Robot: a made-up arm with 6 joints.
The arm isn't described. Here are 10 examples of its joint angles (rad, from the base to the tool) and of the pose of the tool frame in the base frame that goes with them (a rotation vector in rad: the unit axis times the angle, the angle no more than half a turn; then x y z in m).
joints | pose
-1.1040 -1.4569 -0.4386 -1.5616 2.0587 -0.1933 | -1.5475 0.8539 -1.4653 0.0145 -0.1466 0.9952
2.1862 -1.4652 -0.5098 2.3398 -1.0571 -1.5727 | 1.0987 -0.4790 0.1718 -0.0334 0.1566 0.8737
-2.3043 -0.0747 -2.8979 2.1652 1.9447 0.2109 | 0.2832 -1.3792 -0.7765 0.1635 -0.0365 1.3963
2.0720 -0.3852 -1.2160 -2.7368 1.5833 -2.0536 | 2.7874 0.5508 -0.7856 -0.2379 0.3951 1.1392
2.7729 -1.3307 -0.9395 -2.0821 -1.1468 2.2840 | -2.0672 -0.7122 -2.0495 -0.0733 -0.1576 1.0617
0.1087 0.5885 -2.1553 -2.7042 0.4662 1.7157 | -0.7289 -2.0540 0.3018 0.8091 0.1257 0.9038
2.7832 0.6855 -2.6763 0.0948 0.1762 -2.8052 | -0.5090 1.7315 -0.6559 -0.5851 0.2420 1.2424
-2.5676 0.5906 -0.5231 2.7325 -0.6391 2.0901 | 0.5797 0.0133 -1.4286 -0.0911 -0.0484 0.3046
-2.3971 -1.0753 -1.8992 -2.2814 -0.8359 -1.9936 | 0.0757 2.5481 1.4527 0.2985 -0.0025 1.2941
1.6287 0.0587 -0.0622 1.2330 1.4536 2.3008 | -1.9355 0.0928 -1.6468 -0.0829 0.1316 0.3051
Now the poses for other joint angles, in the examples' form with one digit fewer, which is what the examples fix.
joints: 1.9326 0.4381 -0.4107 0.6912 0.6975 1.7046
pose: -0.875 -0.186 -0.732 -0.086 0.231 0.224
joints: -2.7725 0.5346 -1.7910 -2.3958 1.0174 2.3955
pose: 2.407 -0.009 1.187 -0.714 -0.316 0.784
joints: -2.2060 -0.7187 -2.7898 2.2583 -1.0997 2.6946
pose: 2.690 0.085 1.023 0.142 0.298 1.268
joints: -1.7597 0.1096 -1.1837 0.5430 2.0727 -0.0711
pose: 1.055 0.377 -1.836 -0.005 -0.499 0.689
